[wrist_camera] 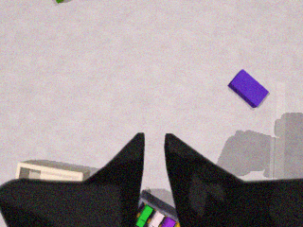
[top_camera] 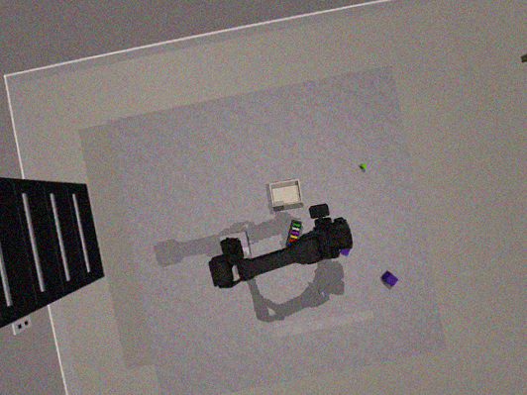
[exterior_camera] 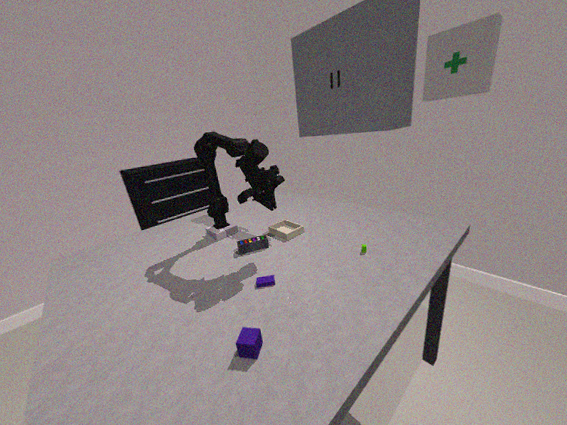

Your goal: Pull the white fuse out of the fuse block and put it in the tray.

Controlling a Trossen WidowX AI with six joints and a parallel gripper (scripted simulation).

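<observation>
Now: gripper tip 160 mm above the white fuse, 110 mm past it and 30 mm to the left of it. Also, from my gripper tip: purple fuse 160 mm below, 120 mm behind, 40 mm to the right; then green fuse 160 mm below, 100 mm behind, 10 mm to the right; then cream tray 180 mm below, 140 mm behind, 130 mm to the left.
</observation>
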